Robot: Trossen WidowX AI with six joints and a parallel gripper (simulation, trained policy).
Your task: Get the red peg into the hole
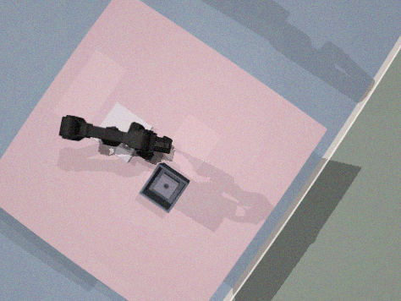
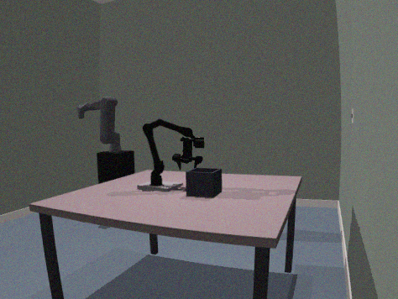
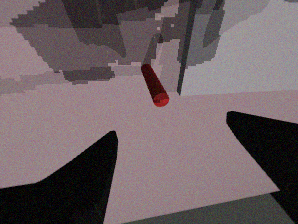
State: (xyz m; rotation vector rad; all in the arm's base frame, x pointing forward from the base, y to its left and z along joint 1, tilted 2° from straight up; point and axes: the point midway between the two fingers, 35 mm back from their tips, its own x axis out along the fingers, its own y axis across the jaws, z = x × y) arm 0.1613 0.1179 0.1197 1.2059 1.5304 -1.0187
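Now: the red peg 6 cm below my gripper tip and 1 cm to the right of it.
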